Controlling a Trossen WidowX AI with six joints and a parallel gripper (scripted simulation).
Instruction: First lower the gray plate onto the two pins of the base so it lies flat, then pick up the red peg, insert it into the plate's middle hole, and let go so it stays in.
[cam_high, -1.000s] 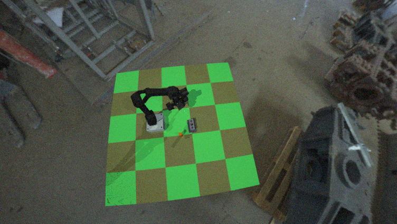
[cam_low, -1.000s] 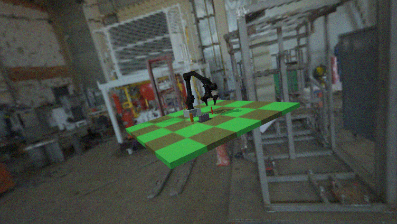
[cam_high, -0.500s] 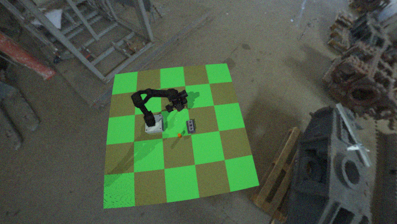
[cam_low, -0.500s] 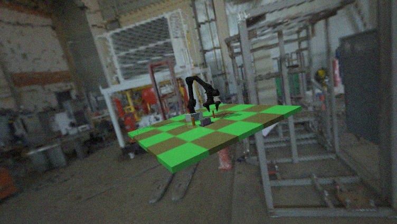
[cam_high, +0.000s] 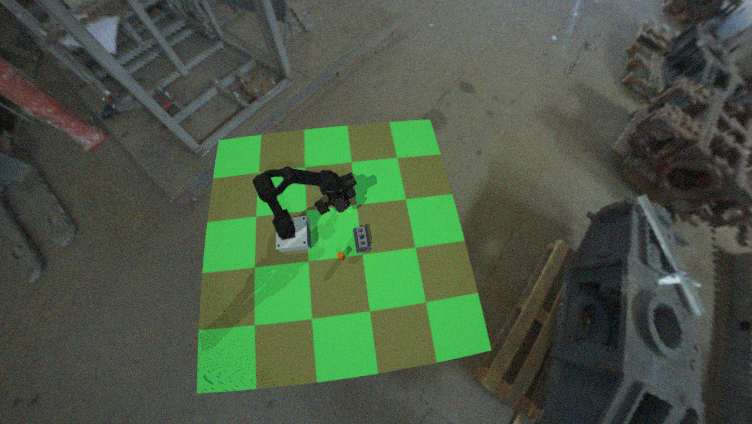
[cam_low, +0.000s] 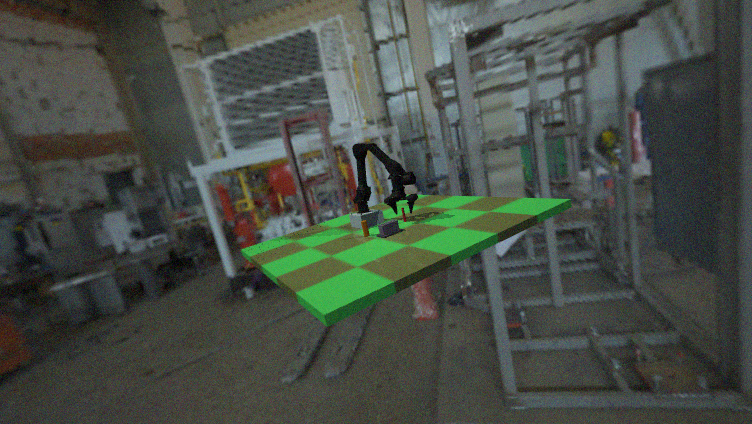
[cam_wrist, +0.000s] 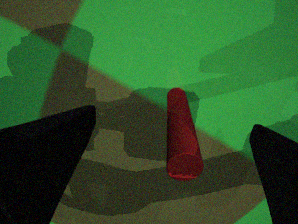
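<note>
Right now my gripper tip is right at the red peg. Round my gripper tip: gray plate: 180 mm to the right, 90 mm ahead; orange peg: 250 mm to the right, 20 mm behind.
</note>
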